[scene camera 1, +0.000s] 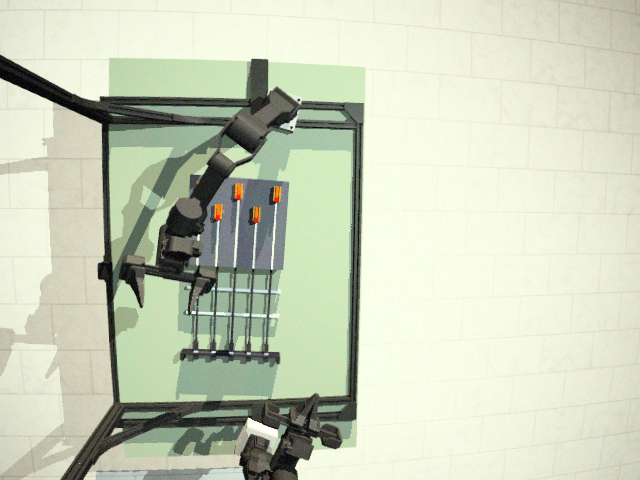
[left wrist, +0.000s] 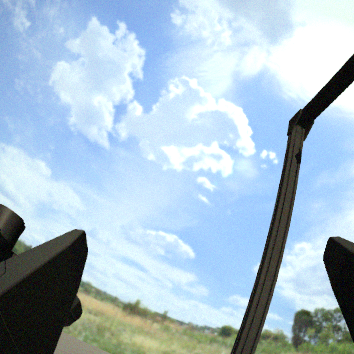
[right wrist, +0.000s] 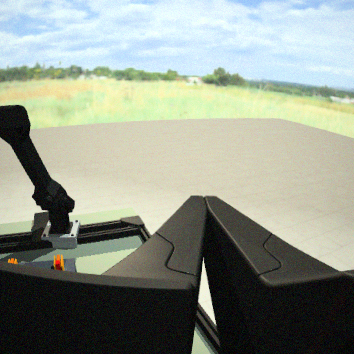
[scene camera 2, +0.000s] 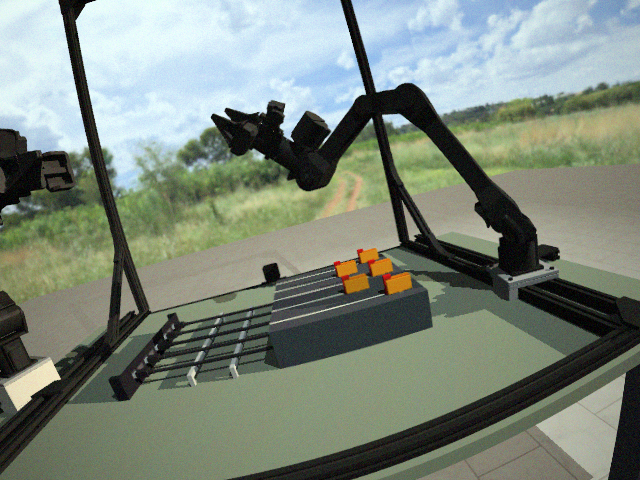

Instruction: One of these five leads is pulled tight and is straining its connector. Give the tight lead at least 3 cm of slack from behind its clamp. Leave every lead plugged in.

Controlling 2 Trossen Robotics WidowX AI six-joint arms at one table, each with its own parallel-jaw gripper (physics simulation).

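Pixels of known places: left gripper, fingertip midpoint: [scene camera 1: 166, 310] [left wrist: 211, 248] [scene camera 2: 218, 112]; right gripper, fingertip midpoint: [scene camera 1: 317, 394] [right wrist: 201, 208] [scene camera 2: 39, 153]; left arm's base, origin of the base link: [scene camera 1: 281, 109] [right wrist: 60, 227] [scene camera 2: 520, 267]; right arm's base, origin of the base link: [scene camera 1: 256, 445] [scene camera 2: 17, 368].
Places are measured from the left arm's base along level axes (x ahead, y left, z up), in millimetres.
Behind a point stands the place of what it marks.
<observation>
Several dark leads, such as the middle one [scene camera 1: 234, 280] @[x 512, y -11, z -8 mm] and the nearest one [scene camera 2: 217, 354] @[x 550, y 104, z -7 mm], run from a dark clamp bar [scene camera 1: 273, 354] @[x 709, y 155, z -9 mm] [scene camera 2: 124, 385] @[x 707, y 170, z -8 mm] to a grey block [scene camera 1: 280, 232] [scene camera 2: 356, 330]. White lines continue to orange connectors with red ends, such as one [scene camera 1: 238, 191] @[x 257, y -57, z 56 mm] [scene camera 2: 398, 283] @[x 237, y 56, z 46 mm]. The leads look straight; I cannot tell which is tight. My left gripper [scene camera 1: 165, 308] @[x 511, y -118, z 427 mm] [scene camera 2: 219, 113] @[x 511, y -118, z 427 mm] [left wrist: 211, 248] @[x 511, y -118, z 427 mm] is wide open and empty, high above the table. It overlaps the leftmost lead in scene camera 1. My right gripper [scene camera 1: 315, 396] @[x 644, y 227, z 363 mm] [right wrist: 201, 208] @[x 644, y 227, z 363 mm] is shut and empty, beyond the clamp bar.
Two pale crossbars [scene camera 1: 258, 315] @[x 601, y 82, z -13 mm] [scene camera 2: 234, 369] @[x 513, y 129, z -19 mm] lie across the run of leads between block and clamp bar. A black frame [scene camera 1: 355, 258] @[x 365, y 326, z -15 mm] borders the green table [scene camera 1: 320, 310] @[x 549, y 266, z -35 mm] [scene camera 2: 361, 408] @[x 317, y 233, z -35 mm]. Frame posts [scene camera 2: 93, 118] @[x 980, y -282, z 603 mm] [left wrist: 280, 215] @[x 978, y -262, z 701 mm] rise at its corners. My left arm partly hides the block in scene camera 1.
</observation>
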